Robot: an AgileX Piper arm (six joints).
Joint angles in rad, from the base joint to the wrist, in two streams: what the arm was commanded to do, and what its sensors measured. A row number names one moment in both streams.
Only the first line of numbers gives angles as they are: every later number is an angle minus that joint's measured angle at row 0.
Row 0, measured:
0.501 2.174 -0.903 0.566 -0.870 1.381
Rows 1 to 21, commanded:
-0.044 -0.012 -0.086 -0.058 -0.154 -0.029
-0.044 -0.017 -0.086 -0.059 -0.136 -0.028
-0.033 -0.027 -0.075 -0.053 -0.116 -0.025
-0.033 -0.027 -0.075 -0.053 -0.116 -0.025
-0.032 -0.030 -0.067 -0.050 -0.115 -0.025
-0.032 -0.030 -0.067 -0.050 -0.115 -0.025
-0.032 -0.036 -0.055 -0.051 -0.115 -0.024
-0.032 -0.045 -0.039 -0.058 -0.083 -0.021
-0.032 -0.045 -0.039 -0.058 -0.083 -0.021
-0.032 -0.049 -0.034 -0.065 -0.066 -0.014
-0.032 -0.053 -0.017 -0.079 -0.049 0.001
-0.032 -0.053 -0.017 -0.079 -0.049 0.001
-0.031 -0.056 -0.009 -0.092 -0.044 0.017
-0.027 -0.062 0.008 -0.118 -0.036 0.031
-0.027 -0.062 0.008 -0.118 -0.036 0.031
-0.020 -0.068 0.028 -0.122 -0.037 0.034
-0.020 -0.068 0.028 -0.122 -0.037 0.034
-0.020 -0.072 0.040 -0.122 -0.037 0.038
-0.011 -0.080 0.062 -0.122 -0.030 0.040
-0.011 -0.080 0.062 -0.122 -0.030 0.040
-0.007 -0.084 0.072 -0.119 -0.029 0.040
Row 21, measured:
-0.015 -0.053 0.057 -0.089 0.015 0.035
